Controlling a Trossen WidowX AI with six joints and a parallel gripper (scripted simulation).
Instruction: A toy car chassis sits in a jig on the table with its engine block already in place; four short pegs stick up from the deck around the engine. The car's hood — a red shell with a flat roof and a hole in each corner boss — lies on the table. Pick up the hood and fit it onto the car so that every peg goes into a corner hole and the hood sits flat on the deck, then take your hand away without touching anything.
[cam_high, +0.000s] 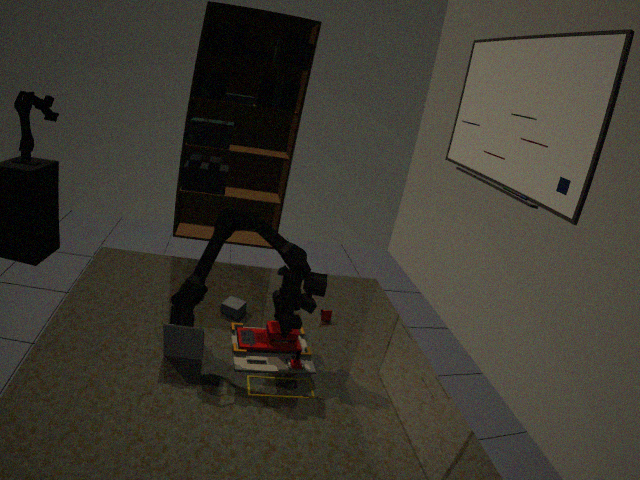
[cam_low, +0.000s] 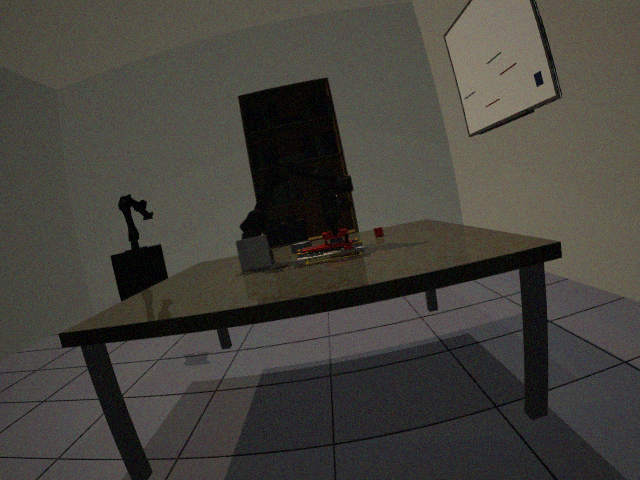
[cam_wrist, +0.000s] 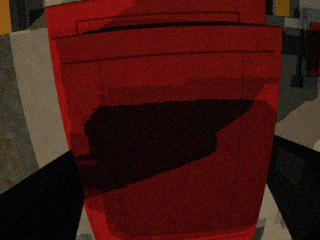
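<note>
Right now my gripper tip is 1 cm below the red hood.
</note>
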